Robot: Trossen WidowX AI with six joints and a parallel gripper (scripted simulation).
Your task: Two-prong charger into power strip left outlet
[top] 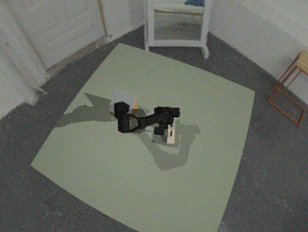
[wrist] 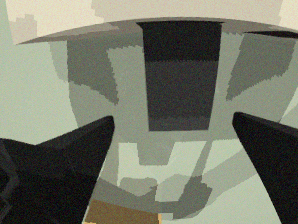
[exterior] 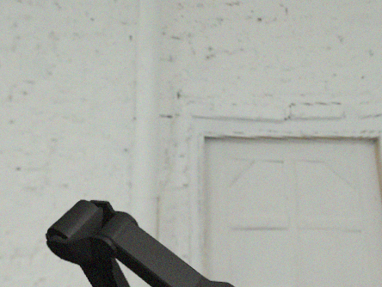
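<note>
Now: gripper tip 5 cm short of the two-prong charger, 2 cm to the right of it and 1 cm below it.
</note>
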